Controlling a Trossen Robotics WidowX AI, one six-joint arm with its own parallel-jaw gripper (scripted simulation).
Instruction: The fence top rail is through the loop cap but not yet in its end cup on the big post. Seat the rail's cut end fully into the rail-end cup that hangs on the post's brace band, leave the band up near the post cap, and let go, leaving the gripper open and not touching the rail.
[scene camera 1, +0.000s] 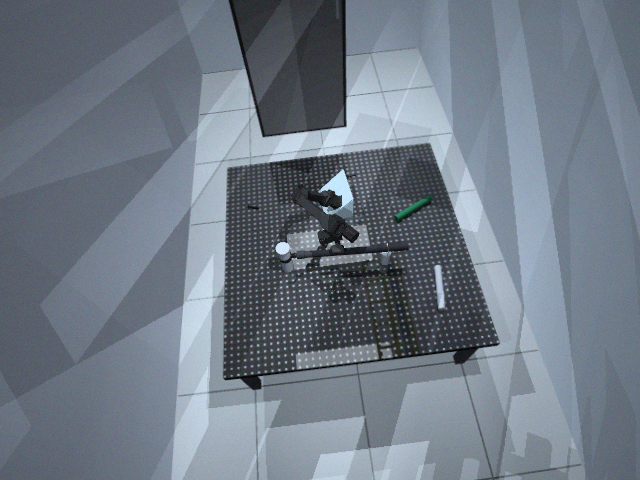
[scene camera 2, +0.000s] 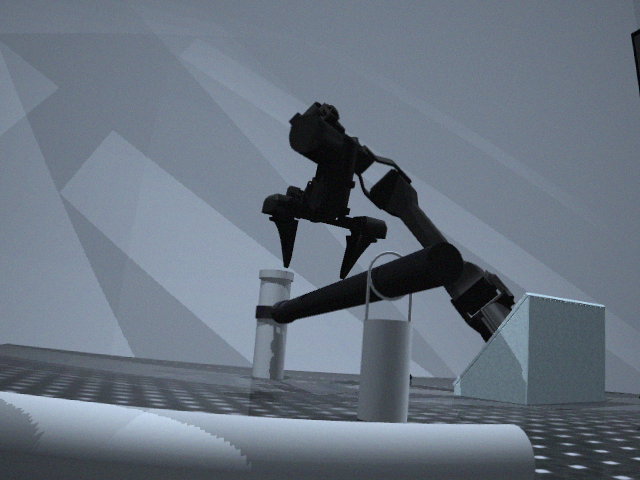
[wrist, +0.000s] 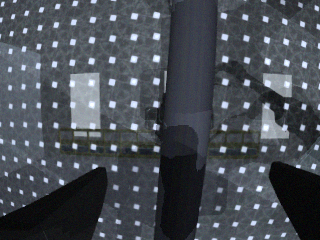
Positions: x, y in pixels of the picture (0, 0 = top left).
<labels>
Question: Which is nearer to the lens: the dark top rail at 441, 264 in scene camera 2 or the white rod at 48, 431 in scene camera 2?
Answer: The white rod.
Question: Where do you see my gripper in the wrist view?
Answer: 191, 174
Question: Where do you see my gripper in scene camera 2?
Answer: At 314, 273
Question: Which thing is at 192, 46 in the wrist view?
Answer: A dark top rail.
</labels>
